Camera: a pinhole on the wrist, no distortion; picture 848 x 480 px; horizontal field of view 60.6 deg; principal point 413.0 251.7 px. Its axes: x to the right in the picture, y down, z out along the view. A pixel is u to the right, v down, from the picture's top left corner.
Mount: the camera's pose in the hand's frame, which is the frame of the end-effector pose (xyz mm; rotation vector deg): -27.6 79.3 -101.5 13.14 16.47 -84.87
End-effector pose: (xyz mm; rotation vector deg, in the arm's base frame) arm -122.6 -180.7 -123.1 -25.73 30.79 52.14
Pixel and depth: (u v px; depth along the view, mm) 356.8 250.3 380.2
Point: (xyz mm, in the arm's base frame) -49.6 -43.0 94.9
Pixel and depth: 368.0 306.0 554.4
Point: 56.3 56.7 199.9
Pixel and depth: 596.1 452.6 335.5
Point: 51.0 -75.6 -17.3
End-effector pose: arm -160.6 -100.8 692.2 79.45 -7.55 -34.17
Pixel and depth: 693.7 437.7 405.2
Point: -228.9 -362.9 529.7
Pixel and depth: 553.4 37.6 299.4
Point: -338.4 -205.3 674.8
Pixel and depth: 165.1 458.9 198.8
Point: -151.0 -206.0 783.9
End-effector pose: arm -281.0 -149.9 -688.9 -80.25 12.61 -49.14
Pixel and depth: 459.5 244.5 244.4
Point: -223.2 -42.6 -655.5
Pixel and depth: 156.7 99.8 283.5
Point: -183.7 49.6 -745.6
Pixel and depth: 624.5 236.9 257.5
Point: -250.0 -45.1 -600.9
